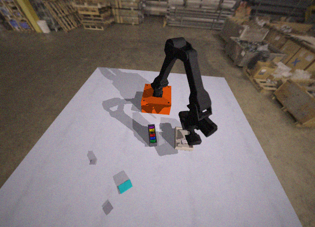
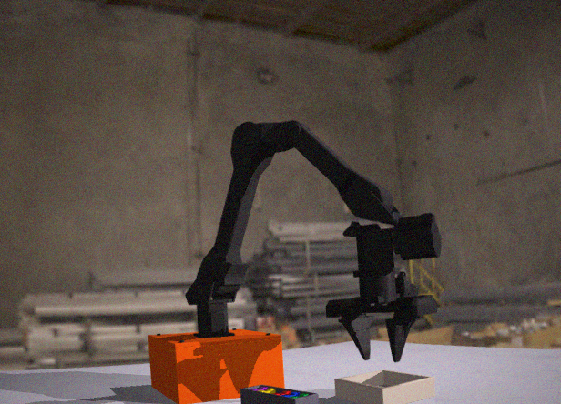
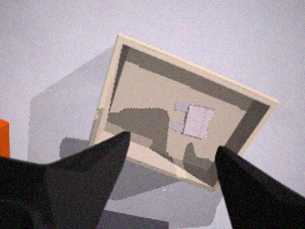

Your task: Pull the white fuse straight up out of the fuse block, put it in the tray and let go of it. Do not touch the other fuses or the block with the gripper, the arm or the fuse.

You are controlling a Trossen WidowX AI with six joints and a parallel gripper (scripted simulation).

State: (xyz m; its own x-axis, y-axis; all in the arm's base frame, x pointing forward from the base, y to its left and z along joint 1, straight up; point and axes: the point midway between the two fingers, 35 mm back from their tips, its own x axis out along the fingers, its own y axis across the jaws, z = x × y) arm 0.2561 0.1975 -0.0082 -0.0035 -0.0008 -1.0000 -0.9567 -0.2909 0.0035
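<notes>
The white fuse lies 50 mm below my gripper tip, 20 mm ahead of it and 10 mm to the left of it. From my gripper tip the other things lie so: beige tray 60 mm below; blue fuse 180 mm to the right, 40 mm ahead, 30 mm below; green fuse 170 mm to the right, 60 mm ahead, 30 mm below.
</notes>
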